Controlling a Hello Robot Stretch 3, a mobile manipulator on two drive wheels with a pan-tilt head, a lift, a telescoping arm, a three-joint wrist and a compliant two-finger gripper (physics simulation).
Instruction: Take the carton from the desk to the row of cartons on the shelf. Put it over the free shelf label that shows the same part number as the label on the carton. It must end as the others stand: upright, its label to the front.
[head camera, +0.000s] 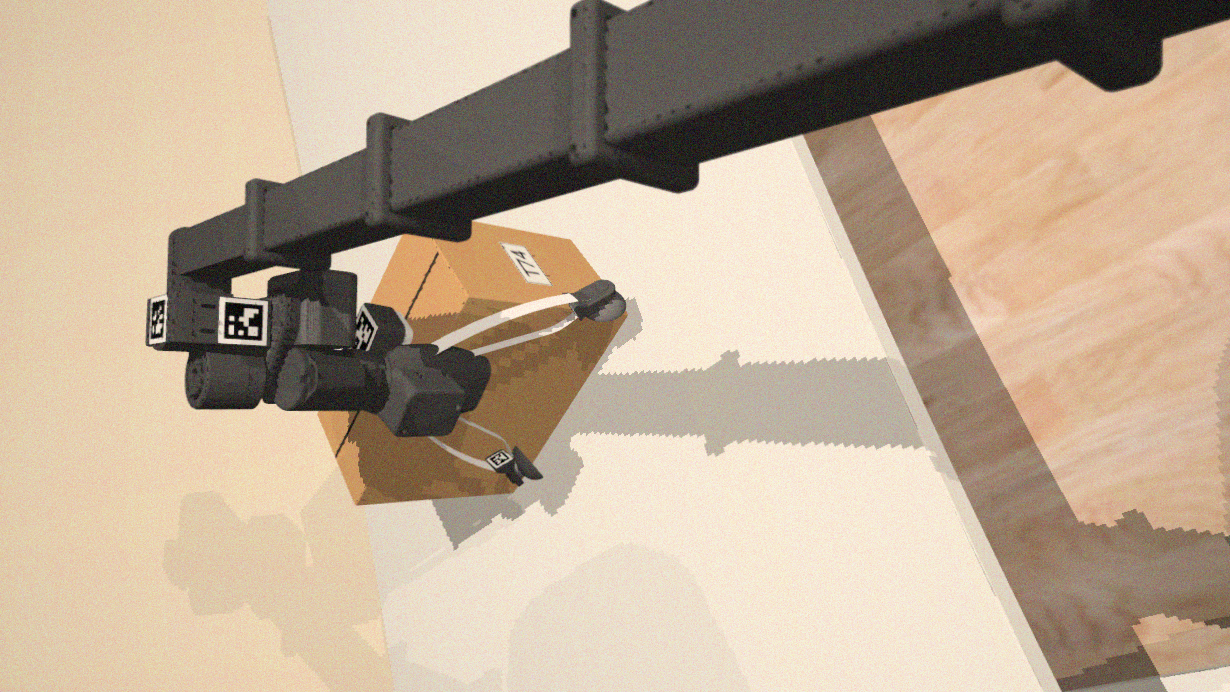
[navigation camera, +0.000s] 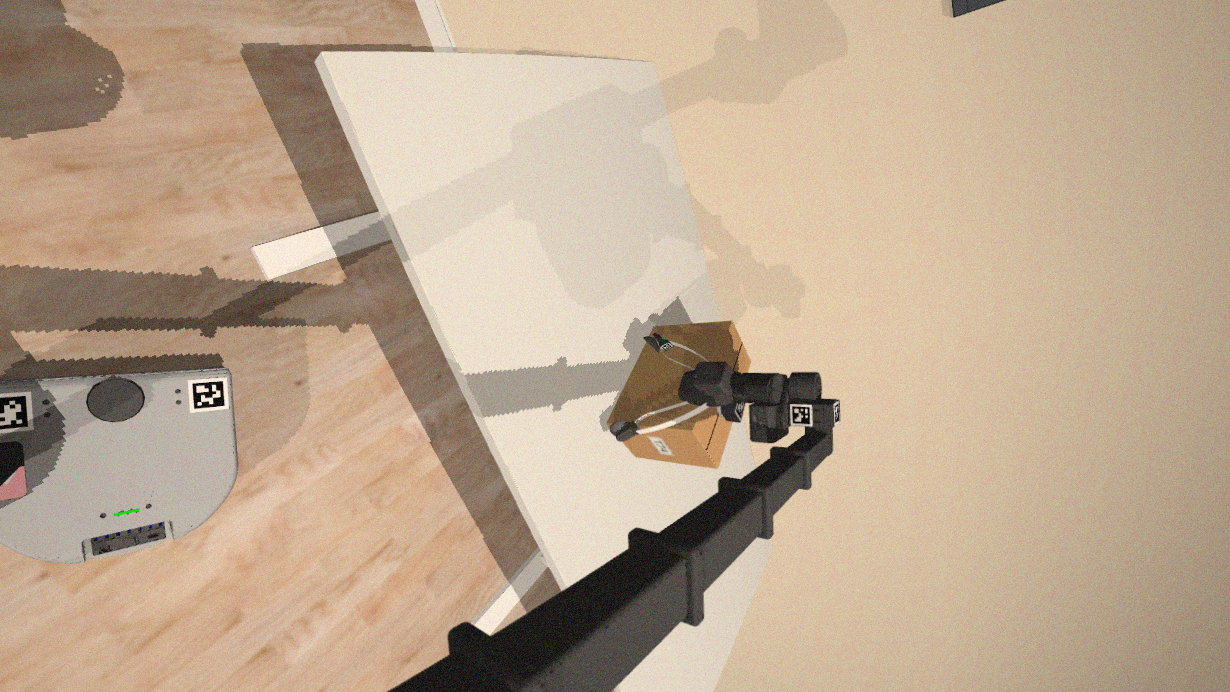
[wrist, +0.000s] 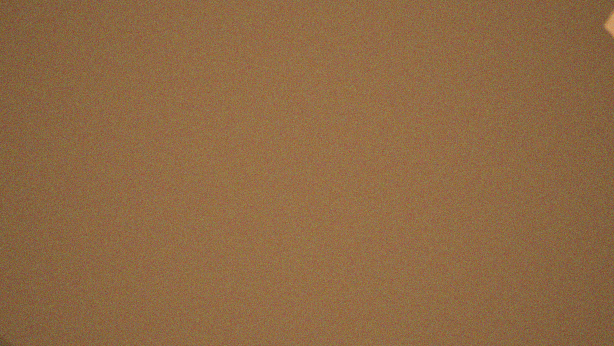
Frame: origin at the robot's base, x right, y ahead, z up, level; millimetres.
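Seen in the pictures: gripper, fingertip midpoint: (head camera: 577, 387) (navigation camera: 629, 384); robot's base, origin of the base link: (navigation camera: 116, 397).
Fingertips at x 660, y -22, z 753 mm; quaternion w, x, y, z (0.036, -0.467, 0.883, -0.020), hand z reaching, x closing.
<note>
Pixels of each thing's top centre, then the offset from my fingertips to it. "spot": a spot on its surface instead. Level surfaces: height alone.
- brown carton, middle of its top: (head camera: 383, 361) (navigation camera: 726, 391) dz +147, dx +95, dy -21 mm
- white desk, its level: dz -33 mm
- wooden floor, its level: dz -752 mm
- dark object, surface spot: (navigation camera: 976, 5) spot: dz +573, dx +255, dy +608 mm
The brown carton (head camera: 533, 395) (navigation camera: 653, 378) is on the white desk (head camera: 731, 275) (navigation camera: 447, 172), close to the wall. Its white label (head camera: 525, 264) (navigation camera: 660, 445), reading 774 or T74, is on a side face; a dark seam crosses the face toward the wall. My gripper (head camera: 559, 383) (navigation camera: 641, 386) is open, fingers spread across the carton's broad shaded face. One fingertip shows by the corner near the label, the other by the opposite edge; contact is unclear. In the wrist view, brown cardboard (wrist: 307, 173) fills nearly everything and hides the fingers. The shelf does not show.
The telescoping arm (head camera: 481, 129) (navigation camera: 653, 576) extends over the desk. The beige wall (head camera: 129, 129) (navigation camera: 1032, 344) rises behind the desk. My grey base (navigation camera: 172, 481) stands on the wooden floor (head camera: 1075, 258) (navigation camera: 258, 602) in front of the desk. A dark object (navigation camera: 976, 5) is at the top edge.
</note>
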